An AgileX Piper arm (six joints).
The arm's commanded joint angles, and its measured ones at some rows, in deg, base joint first. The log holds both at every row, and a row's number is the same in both.
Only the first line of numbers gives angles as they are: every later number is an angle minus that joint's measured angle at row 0.
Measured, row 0:
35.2 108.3 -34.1 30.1 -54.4 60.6
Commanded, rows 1 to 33:
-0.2 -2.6 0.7 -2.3 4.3 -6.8
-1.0 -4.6 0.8 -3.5 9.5 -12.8
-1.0 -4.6 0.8 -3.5 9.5 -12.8
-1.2 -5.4 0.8 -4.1 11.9 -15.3
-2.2 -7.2 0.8 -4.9 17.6 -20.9
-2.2 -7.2 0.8 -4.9 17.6 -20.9
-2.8 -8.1 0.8 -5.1 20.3 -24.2
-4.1 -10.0 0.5 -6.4 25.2 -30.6
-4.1 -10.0 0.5 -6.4 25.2 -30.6
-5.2 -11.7 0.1 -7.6 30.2 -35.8
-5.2 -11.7 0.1 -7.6 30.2 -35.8
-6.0 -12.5 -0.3 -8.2 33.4 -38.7
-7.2 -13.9 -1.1 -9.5 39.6 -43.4
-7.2 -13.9 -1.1 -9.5 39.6 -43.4
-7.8 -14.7 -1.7 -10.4 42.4 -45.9
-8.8 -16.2 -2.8 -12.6 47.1 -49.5
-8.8 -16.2 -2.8 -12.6 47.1 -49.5
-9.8 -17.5 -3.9 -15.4 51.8 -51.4
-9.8 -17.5 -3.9 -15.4 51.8 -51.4
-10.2 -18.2 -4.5 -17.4 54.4 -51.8
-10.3 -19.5 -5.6 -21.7 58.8 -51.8
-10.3 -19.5 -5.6 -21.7 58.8 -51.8
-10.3 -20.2 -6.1 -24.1 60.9 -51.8
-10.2 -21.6 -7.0 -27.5 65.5 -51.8
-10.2 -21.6 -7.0 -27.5 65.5 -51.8
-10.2 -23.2 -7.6 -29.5 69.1 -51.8
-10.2 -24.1 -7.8 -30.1 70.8 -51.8
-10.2 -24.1 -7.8 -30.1 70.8 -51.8
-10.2 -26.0 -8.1 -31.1 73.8 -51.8
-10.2 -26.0 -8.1 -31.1 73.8 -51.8
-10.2 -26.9 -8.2 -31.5 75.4 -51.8
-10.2 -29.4 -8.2 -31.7 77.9 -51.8
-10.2 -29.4 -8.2 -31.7 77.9 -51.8
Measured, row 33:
-10.0 -26.5 -7.7 -30.4 73.7 -51.1
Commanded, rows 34 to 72:
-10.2 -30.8 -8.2 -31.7 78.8 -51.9
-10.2 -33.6 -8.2 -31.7 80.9 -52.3
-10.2 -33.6 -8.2 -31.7 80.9 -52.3
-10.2 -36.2 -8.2 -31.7 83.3 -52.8
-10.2 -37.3 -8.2 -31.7 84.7 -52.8
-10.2 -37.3 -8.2 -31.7 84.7 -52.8
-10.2 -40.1 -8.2 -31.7 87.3 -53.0
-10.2 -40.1 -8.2 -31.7 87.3 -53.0
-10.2 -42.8 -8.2 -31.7 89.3 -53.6
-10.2 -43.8 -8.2 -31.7 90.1 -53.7
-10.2 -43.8 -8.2 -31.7 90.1 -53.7
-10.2 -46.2 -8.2 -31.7 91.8 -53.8
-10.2 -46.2 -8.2 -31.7 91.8 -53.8
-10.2 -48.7 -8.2 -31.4 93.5 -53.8
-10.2 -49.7 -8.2 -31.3 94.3 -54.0
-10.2 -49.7 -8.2 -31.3 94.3 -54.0
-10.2 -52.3 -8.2 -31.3 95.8 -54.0
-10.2 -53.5 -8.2 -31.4 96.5 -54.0
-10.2 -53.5 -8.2 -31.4 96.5 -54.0
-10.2 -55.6 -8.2 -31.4 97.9 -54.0
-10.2 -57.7 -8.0 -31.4 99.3 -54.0
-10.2 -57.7 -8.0 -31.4 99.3 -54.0
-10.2 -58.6 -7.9 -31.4 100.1 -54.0
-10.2 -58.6 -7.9 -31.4 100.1 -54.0
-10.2 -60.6 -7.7 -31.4 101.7 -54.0
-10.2 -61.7 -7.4 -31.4 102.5 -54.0
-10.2 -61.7 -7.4 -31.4 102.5 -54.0
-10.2 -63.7 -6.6 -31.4 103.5 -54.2
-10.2 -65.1 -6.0 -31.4 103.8 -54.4
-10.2 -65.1 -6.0 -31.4 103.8 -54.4
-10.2 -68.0 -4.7 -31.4 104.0 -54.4
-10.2 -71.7 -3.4 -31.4 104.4 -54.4
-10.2 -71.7 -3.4 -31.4 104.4 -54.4
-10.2 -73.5 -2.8 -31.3 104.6 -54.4
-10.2 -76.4 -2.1 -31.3 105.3 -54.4
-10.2 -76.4 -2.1 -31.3 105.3 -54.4
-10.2 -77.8 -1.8 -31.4 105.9 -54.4
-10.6 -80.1 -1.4 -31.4 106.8 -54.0
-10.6 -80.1 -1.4 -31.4 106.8 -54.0
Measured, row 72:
-10.0 -77.1 -2.2 -31.2 105.4 -53.9
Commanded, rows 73 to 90:
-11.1 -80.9 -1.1 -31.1 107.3 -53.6
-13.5 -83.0 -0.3 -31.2 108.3 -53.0
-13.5 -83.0 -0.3 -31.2 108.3 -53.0
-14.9 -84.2 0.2 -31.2 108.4 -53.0
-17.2 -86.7 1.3 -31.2 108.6 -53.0
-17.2 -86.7 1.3 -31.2 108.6 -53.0
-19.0 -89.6 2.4 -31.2 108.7 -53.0
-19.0 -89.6 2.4 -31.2 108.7 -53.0
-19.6 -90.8 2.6 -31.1 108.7 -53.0
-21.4 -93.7 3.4 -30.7 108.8 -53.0
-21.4 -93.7 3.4 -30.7 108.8 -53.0
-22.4 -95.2 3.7 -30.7 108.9 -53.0
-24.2 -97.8 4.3 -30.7 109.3 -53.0
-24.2 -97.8 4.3 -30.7 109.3 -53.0
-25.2 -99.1 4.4 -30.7 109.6 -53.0
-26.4 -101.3 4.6 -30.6 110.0 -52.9
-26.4 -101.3 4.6 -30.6 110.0 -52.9
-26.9 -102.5 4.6 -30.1 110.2 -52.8
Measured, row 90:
-25.2 -99.6 4.2 -31.0 109.5 -53.5
